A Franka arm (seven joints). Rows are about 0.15 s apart.
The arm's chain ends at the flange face. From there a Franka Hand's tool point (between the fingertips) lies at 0.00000 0.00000 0.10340 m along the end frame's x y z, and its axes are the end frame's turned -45 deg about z.
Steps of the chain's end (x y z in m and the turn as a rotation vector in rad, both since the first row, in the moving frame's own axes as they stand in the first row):
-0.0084 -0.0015 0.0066 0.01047 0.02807 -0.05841
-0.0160 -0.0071 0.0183 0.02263 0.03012 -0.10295
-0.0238 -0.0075 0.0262 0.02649 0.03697 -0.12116
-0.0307 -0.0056 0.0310 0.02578 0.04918 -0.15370
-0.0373 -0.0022 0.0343 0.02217 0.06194 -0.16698
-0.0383 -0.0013 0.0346 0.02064 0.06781 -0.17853
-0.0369 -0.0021 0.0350 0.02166 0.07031 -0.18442
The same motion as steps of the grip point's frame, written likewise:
-0.0020 -0.0058 0.0066 -0.01245 0.02725 -0.05841
-0.0024 -0.0160 0.0182 -0.00530 0.03730 -0.10295
-0.0069 -0.0216 0.0261 -0.00741 0.04487 -0.12116
-0.0122 -0.0244 0.0308 -0.01655 0.05300 -0.15370
-0.0185 -0.0256 0.0341 -0.02812 0.05947 -0.16698
-0.0194 -0.0251 0.0343 -0.03335 0.06254 -0.17853
-0.0176 -0.0247 0.0347 -0.03440 0.06503 -0.18442

